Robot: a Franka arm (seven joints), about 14 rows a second.
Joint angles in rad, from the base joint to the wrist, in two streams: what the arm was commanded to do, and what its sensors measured. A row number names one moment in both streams.
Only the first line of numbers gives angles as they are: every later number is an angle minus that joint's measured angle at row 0.
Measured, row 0: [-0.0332, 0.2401, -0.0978, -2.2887, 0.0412, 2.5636, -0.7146]
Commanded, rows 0 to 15: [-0.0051, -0.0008, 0.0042, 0.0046, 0.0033, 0.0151, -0.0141]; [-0.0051, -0.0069, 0.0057, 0.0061, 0.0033, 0.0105, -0.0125]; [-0.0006, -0.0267, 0.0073, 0.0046, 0.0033, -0.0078, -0.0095]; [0.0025, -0.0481, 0.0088, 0.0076, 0.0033, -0.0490, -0.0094]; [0.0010, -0.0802, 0.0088, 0.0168, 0.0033, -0.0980, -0.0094]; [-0.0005, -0.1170, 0.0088, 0.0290, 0.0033, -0.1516, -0.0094]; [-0.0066, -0.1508, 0.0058, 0.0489, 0.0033, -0.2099, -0.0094]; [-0.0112, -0.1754, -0.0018, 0.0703, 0.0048, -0.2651, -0.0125]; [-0.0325, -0.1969, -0.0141, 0.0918, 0.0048, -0.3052, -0.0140]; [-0.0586, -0.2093, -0.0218, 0.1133, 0.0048, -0.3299, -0.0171]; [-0.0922, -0.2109, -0.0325, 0.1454, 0.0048, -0.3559, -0.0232]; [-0.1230, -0.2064, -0.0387, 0.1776, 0.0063, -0.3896, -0.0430]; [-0.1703, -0.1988, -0.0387, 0.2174, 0.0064, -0.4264, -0.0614]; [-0.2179, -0.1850, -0.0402, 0.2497, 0.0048, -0.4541, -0.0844]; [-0.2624, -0.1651, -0.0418, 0.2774, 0.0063, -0.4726, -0.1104]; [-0.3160, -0.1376, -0.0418, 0.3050, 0.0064, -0.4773, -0.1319]
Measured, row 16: [-0.2384, -0.1971, -0.0492, 0.2314, 0.0002, -0.4420, -0.0860]
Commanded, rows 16 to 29: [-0.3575, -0.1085, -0.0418, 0.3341, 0.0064, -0.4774, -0.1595]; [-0.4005, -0.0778, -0.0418, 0.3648, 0.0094, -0.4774, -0.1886]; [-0.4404, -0.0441, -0.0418, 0.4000, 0.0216, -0.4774, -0.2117]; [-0.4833, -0.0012, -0.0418, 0.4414, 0.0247, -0.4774, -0.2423]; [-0.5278, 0.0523, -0.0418, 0.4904, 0.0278, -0.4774, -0.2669]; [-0.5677, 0.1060, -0.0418, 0.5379, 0.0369, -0.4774, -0.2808]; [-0.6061, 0.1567, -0.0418, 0.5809, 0.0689, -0.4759, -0.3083]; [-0.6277, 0.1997, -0.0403, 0.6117, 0.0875, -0.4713, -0.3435]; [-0.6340, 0.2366, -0.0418, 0.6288, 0.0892, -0.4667, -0.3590]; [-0.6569, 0.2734, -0.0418, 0.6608, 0.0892, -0.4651, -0.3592]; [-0.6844, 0.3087, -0.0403, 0.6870, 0.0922, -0.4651, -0.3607]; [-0.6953, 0.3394, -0.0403, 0.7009, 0.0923, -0.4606, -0.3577]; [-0.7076, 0.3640, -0.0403, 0.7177, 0.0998, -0.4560, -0.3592]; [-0.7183, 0.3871, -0.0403, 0.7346, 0.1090, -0.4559, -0.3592]
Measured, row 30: [-0.6859, 0.3315, -0.0534, 0.6623, 0.0804, -0.4419, -0.3381]
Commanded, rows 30 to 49: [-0.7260, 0.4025, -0.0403, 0.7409, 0.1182, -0.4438, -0.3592]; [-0.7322, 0.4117, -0.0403, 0.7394, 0.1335, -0.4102, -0.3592]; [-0.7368, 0.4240, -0.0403, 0.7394, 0.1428, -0.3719, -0.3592]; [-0.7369, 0.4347, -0.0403, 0.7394, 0.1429, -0.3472, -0.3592]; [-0.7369, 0.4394, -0.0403, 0.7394, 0.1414, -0.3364, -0.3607]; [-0.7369, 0.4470, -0.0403, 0.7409, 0.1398, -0.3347, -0.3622]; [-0.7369, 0.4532, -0.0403, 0.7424, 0.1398, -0.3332, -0.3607]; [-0.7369, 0.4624, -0.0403, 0.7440, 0.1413, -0.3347, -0.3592]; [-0.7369, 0.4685, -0.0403, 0.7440, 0.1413, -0.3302, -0.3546]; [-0.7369, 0.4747, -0.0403, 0.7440, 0.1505, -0.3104, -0.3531]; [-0.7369, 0.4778, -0.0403, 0.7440, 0.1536, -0.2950, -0.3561]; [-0.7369, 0.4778, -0.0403, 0.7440, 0.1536, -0.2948, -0.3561]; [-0.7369, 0.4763, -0.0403, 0.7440, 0.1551, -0.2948, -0.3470]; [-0.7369, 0.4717, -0.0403, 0.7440, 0.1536, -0.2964, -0.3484]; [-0.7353, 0.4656, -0.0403, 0.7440, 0.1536, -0.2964, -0.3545]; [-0.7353, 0.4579, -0.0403, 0.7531, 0.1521, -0.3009, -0.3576]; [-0.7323, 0.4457, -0.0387, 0.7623, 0.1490, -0.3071, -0.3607]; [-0.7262, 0.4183, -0.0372, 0.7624, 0.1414, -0.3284, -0.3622]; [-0.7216, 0.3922, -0.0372, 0.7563, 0.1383, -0.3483, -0.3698]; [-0.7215, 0.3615, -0.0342, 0.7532, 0.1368, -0.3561, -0.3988]
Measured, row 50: [-0.7177, 0.4297, -0.0438, 0.7670, 0.1329, -0.3186, -0.3521]
